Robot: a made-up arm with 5 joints. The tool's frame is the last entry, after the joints. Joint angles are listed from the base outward.
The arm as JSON. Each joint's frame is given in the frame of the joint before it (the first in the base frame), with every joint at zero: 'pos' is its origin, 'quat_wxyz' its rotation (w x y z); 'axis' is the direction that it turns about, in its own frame. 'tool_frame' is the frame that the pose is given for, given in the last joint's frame.
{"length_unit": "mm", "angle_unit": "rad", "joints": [
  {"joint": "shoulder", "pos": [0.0, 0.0, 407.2], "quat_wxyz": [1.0, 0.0, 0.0, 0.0], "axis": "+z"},
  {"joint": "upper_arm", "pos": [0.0, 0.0, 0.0], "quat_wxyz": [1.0, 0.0, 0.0, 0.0], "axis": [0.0, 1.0, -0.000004]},
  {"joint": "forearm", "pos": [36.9, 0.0, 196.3], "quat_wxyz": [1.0, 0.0, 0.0, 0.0], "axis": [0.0, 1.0, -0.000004]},
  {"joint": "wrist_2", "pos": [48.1, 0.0, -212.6], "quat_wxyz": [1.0, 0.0, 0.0, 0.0], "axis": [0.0, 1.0, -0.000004]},
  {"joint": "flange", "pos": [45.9, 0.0, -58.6], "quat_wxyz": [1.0, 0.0, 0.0, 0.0], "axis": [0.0, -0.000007, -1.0]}
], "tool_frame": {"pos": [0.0, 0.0, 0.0], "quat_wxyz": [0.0, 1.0, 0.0, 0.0]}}
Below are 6 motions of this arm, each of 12 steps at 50 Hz.
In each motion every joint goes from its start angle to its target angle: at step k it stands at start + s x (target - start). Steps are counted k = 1, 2, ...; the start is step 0. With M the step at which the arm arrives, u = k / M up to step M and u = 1 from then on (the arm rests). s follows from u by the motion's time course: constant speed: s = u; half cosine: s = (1 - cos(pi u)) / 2; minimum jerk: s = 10 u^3 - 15 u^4 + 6 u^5.
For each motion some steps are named. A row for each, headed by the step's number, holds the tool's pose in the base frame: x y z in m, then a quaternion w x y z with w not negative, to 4 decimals.
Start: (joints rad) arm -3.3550 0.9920 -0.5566 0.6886 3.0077
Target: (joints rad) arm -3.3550 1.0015 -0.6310 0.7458 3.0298
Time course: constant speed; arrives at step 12
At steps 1, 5, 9, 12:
1: -0.1043 0.0226 0.2035 0.0915 0.8457 -0.0344 0.5247
5: -0.1092 0.0237 0.2019 0.0894 0.8462 -0.0376 0.5239
9: -0.1141 0.0247 0.2004 0.0873 0.8467 -0.0407 0.5232
12: -0.1179 0.0255 0.1994 0.0857 0.8471 -0.0431 0.5226

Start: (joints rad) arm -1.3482 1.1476 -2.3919 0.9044 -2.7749
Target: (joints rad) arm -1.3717 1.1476 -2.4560 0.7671 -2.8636
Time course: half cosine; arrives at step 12
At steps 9, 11, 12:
9: 0.0967 -0.4707 0.4148 0.2173 0.7137 0.6532 -0.1298
11: 0.0954 -0.4718 0.4184 0.2271 0.7084 0.6539 -0.1380
12: 0.0952 -0.4720 0.4189 0.2284 0.7077 0.6540 -0.1390

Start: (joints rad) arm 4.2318 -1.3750 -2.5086 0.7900 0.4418
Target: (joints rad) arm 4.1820 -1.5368 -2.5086 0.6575 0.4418
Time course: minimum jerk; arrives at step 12
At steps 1, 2, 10, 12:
1: 0.1886 0.3615 0.6662 0.7206 0.0074 -0.0220 0.6930
2: 0.1899 0.3626 0.6640 0.7212 0.0060 -0.0178 0.6925
10: 0.2266 0.3879 0.5930 0.7320 -0.0348 0.1124 0.6711
12: 0.2279 0.3886 0.5901 0.7321 -0.0362 0.1174 0.6700

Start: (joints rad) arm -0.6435 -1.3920 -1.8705 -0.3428 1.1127
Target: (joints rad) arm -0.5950 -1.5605 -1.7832 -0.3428 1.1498
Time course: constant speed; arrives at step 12
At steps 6, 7, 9, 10, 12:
6: -0.2786 0.1986 0.6937 0.2452 0.1599 -0.1915 -0.9368
7: -0.2813 0.1988 0.6900 0.2483 0.1621 -0.1940 -0.9351
9: -0.2866 0.1991 0.6825 0.2545 0.1664 -0.1988 -0.9316
10: -0.2892 0.1991 0.6787 0.2576 0.1686 -0.2013 -0.9299
12: -0.2943 0.1992 0.6711 0.2638 0.1730 -0.2061 -0.9263

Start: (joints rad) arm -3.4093 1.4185 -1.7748 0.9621 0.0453
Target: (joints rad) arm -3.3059 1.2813 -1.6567 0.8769 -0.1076
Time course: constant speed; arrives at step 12
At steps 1, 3, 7, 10, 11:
1: -0.3134 0.0831 0.1462 0.2923 0.1389 0.9456 -0.0332
3: -0.3167 0.0781 0.1513 0.2839 0.1190 0.9509 -0.0335
7: -0.3226 0.0679 0.1615 0.2670 0.0786 0.9599 -0.0337
10: -0.3266 0.0599 0.1691 0.2543 0.0480 0.9653 -0.0337
11: -0.3278 0.0573 0.1717 0.2501 0.0378 0.9669 -0.0337

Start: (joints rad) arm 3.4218 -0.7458 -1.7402 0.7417 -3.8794
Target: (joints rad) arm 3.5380 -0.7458 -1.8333 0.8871 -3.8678
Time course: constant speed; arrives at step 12
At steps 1, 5, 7, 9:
1: -0.0325 -0.0097 0.8301 0.1694 -0.5617 -0.3167 0.7453
5: -0.0271 -0.0092 0.8319 0.1523 -0.5618 -0.3298 0.7432
7: -0.0244 -0.0089 0.8327 0.1439 -0.5618 -0.3364 0.7420
9: -0.0217 -0.0084 0.8335 0.1355 -0.5616 -0.3430 0.7407

